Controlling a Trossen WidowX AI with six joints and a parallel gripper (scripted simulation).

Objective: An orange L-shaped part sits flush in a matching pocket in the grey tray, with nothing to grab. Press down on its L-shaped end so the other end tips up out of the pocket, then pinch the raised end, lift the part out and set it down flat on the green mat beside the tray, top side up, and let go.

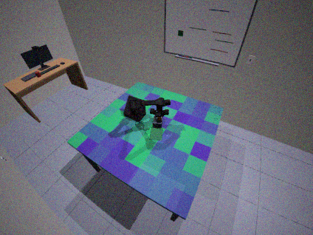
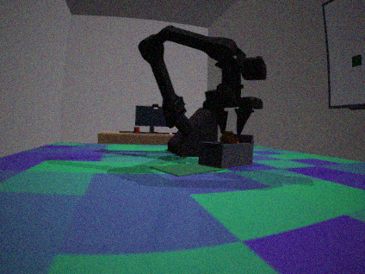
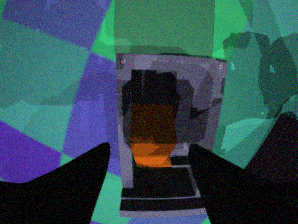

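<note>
My gripper tip is now 30 mm past the orange L-shaped part, 20 mm to the right of it and 50 mm above it. The rest, counted from my gripper tip: green mat (50 mm ahead, 140 mm to the right, 100 mm below).
</note>
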